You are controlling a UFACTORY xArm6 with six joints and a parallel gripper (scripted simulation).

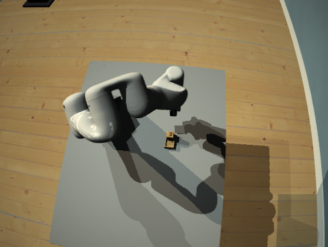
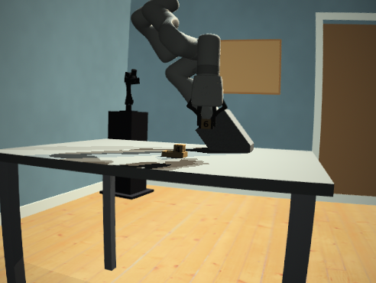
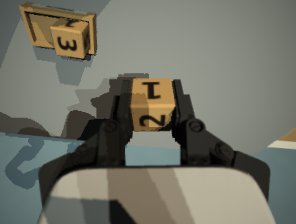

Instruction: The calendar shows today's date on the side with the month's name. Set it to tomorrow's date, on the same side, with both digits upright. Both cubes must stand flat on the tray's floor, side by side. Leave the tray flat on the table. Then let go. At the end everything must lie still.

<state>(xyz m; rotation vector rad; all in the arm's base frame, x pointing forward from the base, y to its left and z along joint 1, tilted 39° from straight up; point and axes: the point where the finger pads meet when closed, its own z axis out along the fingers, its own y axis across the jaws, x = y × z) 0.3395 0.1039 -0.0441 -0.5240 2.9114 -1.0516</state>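
Right now my hand is 10 mm short of the wooden calendar tray, 110 mm to the left of it and 110 mm above it. From my hand the other things lie so: wooden number cube: right at my hand.
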